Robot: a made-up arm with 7 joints. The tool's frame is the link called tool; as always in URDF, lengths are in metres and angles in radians. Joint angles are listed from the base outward. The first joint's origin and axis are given. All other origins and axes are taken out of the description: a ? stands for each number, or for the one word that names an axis. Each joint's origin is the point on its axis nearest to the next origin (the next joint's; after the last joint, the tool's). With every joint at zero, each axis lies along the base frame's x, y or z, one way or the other. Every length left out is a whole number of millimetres.
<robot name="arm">
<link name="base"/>
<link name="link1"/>
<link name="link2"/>
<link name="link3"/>
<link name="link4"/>
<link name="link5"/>
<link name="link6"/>
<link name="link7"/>
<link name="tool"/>
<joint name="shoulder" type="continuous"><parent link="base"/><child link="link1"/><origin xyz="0.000 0.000 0.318" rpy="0.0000 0.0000 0.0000"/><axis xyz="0 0 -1"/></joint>
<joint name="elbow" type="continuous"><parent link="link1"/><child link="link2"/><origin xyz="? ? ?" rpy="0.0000 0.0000 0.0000"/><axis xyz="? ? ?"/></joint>
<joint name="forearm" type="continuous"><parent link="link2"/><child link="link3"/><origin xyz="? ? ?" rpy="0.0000 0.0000 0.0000"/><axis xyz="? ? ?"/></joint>
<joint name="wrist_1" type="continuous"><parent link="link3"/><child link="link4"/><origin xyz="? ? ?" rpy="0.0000 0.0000 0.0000"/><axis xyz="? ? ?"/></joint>
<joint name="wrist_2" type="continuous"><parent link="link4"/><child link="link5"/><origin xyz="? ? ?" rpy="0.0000 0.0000 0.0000"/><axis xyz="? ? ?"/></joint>
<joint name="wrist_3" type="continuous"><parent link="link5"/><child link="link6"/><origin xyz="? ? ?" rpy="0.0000 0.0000 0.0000"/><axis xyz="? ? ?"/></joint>
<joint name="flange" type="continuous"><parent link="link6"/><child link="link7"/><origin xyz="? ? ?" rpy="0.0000 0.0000 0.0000"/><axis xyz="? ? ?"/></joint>
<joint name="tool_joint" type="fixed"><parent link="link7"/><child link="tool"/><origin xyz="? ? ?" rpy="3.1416 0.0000 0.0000"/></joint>
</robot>
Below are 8 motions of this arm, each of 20 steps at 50 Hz.
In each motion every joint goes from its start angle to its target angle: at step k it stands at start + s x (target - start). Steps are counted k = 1, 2, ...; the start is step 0. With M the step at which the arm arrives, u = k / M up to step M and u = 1 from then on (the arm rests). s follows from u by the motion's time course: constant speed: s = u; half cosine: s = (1 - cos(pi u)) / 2; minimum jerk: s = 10 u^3 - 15 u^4 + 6 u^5.
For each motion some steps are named. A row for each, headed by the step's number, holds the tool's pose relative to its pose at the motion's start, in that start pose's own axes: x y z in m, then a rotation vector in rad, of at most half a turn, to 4 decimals.
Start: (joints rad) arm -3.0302 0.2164 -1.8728 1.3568 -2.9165 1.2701 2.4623
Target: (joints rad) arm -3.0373 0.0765 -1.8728 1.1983 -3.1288 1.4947 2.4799
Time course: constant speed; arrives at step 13
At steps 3, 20:
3: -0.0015 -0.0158 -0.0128 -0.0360 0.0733 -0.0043
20: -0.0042 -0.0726 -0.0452 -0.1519 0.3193 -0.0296

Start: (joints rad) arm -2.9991 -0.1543 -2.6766 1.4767 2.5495 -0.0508 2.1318
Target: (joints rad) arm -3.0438 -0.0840 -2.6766 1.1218 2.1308 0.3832 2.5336
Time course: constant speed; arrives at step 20
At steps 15, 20:
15: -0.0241 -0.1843 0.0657 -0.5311 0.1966 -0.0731
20: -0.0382 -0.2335 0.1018 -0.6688 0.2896 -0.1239

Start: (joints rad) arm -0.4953 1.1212 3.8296 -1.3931 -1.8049 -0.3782 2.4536
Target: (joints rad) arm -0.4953 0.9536 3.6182 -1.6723 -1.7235 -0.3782 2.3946
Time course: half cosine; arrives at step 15
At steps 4, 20:
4: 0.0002 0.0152 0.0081 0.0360 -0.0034 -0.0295
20: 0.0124 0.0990 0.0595 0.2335 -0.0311 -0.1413

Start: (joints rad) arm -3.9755 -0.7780 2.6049 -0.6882 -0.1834 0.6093 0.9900
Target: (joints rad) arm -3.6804 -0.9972 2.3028 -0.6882 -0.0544 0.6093 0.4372
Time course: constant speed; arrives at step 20
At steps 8, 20:
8: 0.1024 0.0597 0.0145 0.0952 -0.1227 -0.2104
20: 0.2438 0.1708 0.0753 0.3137 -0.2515 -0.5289

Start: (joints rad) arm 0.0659 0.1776 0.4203 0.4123 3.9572 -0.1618 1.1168
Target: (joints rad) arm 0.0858 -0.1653 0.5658 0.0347 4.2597 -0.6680 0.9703
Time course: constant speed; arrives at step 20
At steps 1, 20:
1: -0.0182 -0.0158 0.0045 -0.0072 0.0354 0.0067
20: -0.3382 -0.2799 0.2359 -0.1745 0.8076 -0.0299

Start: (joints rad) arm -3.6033 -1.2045 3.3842 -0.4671 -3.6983 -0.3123 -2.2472
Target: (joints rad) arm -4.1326 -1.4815 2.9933 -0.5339 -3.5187 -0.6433 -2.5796
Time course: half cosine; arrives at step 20
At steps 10, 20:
10: -0.0181 -0.2137 0.0014 -0.3189 -0.0700 -0.3954
20: -0.0611 -0.4307 0.0596 -0.6622 -0.2109 -0.7265

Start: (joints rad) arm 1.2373 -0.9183 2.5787 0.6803 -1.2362 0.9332 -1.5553
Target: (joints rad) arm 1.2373 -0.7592 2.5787 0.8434 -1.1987 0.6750 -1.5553
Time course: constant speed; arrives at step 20
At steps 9, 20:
9: 0.0183 0.0134 -0.0060 -0.0842 0.0351 0.0251
20: 0.0390 0.0314 -0.0098 -0.1894 0.0760 0.0628

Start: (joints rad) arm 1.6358 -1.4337 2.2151 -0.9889 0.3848 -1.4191 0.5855
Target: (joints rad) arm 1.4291 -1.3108 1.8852 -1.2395 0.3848 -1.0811 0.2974
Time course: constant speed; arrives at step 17
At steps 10, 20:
10: 0.0135 0.0334 -0.0055 0.1322 -0.2657 -0.0772
20: 0.0209 0.0646 0.0114 0.2424 -0.4568 -0.1336

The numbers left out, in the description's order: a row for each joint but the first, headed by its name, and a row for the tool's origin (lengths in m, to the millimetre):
elbow: xyz 0.000 -0.013 0.000, axis 0 1 0
forearm: xyz 0.000 0.000 0.423, axis 0 0 -1
wrist_1: xyz 0.000 -0.015 0.000, axis 0 1 0
wrist_2: xyz 0.000 0.000 0.373, axis 0 0 -1
wrist_3: xyz 0.000 0.000 0.000, axis 0 1 0
flange: xyz 0.000 0.000 0.140, axis 0 0 -1
tool: xyz 0.000 0.000 0.000

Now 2 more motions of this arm.
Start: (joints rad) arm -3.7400 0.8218 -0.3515 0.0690 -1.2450 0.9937 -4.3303
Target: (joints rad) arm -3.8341 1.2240 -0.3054 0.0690 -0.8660 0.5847 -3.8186
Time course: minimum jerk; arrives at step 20
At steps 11, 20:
11: 0.2125 -0.0961 -0.0110 -0.0131 -0.3594 0.2603
20: 0.3381 -0.1878 -0.0005 -0.1205 -0.5766 0.4839

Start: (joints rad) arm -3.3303 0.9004 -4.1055 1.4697 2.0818 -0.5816 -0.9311
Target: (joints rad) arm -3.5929 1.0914 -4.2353 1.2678 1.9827 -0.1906 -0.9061
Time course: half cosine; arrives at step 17
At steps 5, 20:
5: -0.0522 0.0306 0.0205 0.1213 0.0408 0.0469
20: -0.2581 0.1148 0.1738 0.6183 0.2348 0.1405

